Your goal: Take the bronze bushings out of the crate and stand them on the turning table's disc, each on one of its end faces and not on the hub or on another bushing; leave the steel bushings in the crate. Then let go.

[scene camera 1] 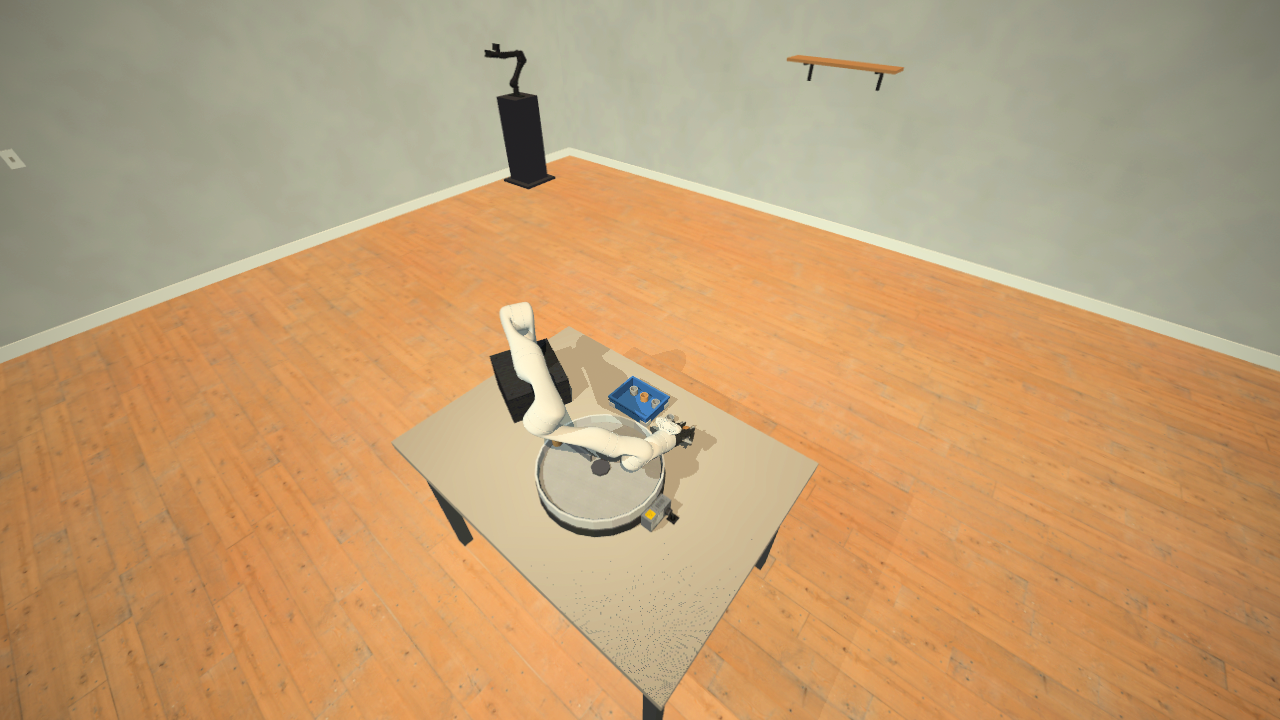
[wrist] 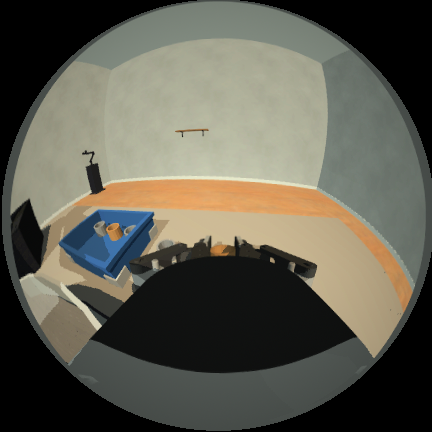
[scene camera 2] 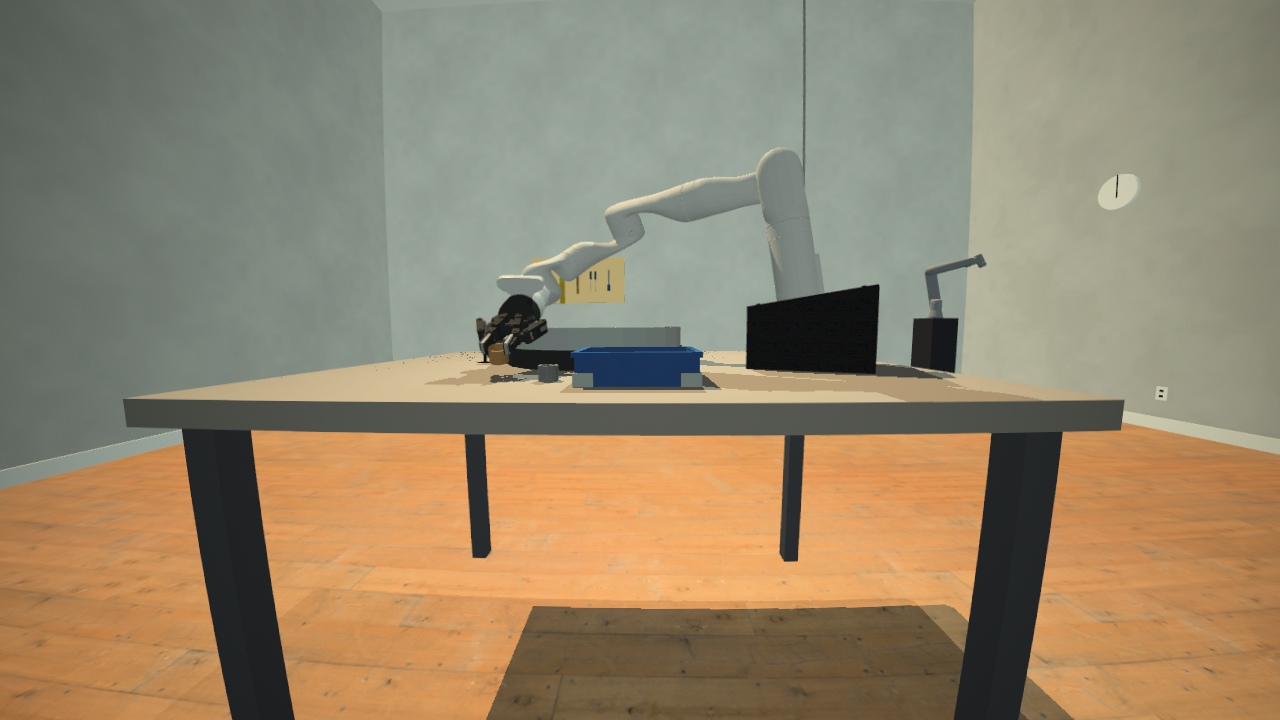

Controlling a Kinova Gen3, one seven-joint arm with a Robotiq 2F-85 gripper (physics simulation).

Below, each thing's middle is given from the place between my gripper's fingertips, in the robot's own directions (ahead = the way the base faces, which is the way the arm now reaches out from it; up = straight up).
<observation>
I see the blue crate (scene camera 2: pixel 593 366) 240 mm behind my hand, 20 mm below it and 10 mm to the left of it. The rest, counted from my hand: turning table disc (scene camera 1: pixel 601 489): 330 mm to the right, 130 mm behind.
</observation>
